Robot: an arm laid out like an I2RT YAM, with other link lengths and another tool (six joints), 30 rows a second.
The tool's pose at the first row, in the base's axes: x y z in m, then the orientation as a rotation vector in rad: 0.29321, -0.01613, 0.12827, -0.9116, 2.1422, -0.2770
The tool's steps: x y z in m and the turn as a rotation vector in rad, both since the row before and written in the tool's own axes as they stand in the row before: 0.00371, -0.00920, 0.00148, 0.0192, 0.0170, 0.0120; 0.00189, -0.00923, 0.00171, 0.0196, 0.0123, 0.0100; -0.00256, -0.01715, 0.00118, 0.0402, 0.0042, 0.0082; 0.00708, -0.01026, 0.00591, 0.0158, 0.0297, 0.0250; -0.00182, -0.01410, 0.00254, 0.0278, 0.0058, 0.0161; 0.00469, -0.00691, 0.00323, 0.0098, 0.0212, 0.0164; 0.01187, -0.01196, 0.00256, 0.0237, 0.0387, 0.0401; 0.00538, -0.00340, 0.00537, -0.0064, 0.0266, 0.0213; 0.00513, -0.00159, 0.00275, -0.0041, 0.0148, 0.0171; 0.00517, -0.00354, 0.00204, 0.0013, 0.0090, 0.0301; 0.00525, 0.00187, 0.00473, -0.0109, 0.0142, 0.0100; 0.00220, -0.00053, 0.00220, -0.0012, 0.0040, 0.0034; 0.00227, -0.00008, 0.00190, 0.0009, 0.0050, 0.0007; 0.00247, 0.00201, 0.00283, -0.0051, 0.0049, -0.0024; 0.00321, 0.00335, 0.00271, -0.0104, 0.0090, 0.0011
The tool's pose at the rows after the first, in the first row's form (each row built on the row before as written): 0.29743, -0.02516, 0.12938, -0.8881, 2.1563, -0.2998; 0.30242, -0.03306, 0.13146, -0.8663, 2.1649, -0.3217; 0.31274, -0.04392, 0.14026, -0.8348, 2.1580, -0.3620; 0.31837, -0.05620, 0.13747, -0.7976, 2.1883, -0.3805; 0.32716, -0.06578, 0.14376, -0.7642, 2.1889, -0.4048; 0.32985, -0.07422, 0.14247, -0.7393, 2.2100, -0.4168; 0.32977, -0.09110, 0.14013, -0.6784, 2.2484, -0.4399; 0.33167, -0.09756, 0.13523, -0.6549, 2.2809, -0.4338; 0.33099, -0.10209, 0.13130, -0.6358, 2.3003, -0.4272; 0.33029, -0.10811, 0.12872, -0.5990, 2.3150, -0.4181; 0.32963, -0.10990, 0.12166, -0.5913, 2.3342, -0.4065; 0.32984, -0.11176, 0.11912, -0.5875, 2.3391, -0.4051; 0.32965, -0.11323, 0.11656, -0.5859, 2.3437, -0.4077; 0.32932, -0.11315, 0.11231, -0.5908, 2.3496, -0.4048; 0.32798, -0.11230, 0.10718, -0.5937, 2.3618, -0.3957
